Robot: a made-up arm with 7 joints.
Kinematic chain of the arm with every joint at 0, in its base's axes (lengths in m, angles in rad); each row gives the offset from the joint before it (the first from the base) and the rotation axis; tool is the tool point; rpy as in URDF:
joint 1: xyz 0 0 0.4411 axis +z
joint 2: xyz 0 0 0 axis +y
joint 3: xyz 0 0 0.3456 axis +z
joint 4: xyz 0.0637 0 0 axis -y
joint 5: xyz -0.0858 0 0.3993 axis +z
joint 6: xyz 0 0 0 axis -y
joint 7: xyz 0.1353 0 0 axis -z
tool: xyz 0 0 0 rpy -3.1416 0 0
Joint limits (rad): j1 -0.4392..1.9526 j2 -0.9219..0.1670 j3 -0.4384..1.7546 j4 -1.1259..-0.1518 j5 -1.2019..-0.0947 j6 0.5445..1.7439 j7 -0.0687..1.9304
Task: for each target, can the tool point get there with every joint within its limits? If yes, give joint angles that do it. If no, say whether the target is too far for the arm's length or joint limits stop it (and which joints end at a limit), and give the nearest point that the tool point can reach.
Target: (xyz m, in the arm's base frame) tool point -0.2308 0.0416 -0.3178
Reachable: no: joint limits stop it (at a limit: joint 2, joint 3, joint 4, joint 5, joint 6) | nearest point -0.6666 0.1202 0.6917 | short by 1.102 m
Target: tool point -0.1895 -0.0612 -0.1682
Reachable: no: joint limits stop it (at a limit: joint 2, joint 3, joint 4, joint 5, joint 6) | nearest point -0.6446 -0.2082 0.6917 | short by 0.984 m
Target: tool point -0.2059 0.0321 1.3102
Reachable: yes | joints 0.7235 -0.2167 1.2038 -0.3686 -0.5944 1.6295 1.3501
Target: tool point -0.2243 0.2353 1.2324
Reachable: yes | joints 0.3016 -0.2720 1.4228 -0.5111 -0.4123 0.9877 0.5962
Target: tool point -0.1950 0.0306 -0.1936
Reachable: no: joint limits stop it (at a limit: joint 2, joint 3, joint 4, joint 5, joint 6) | nearest point -0.6692 0.1050 0.6917 | short by 1.007 m
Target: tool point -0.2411 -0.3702 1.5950
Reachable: no: too far | nearest point -0.1747 -0.2682 1.2770 | short by 0.341 m
